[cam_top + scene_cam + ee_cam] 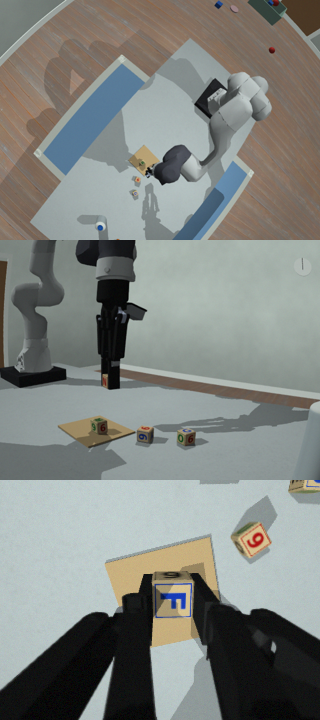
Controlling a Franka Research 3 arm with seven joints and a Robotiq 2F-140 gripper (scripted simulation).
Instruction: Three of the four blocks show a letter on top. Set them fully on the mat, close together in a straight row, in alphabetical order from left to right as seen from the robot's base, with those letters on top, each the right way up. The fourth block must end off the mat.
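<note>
Now: the tan mat 140 mm below my hand, 50 mm to the right of it and 10 mm behind it. The rest, counted from my hand: block (20 mm below).
</note>
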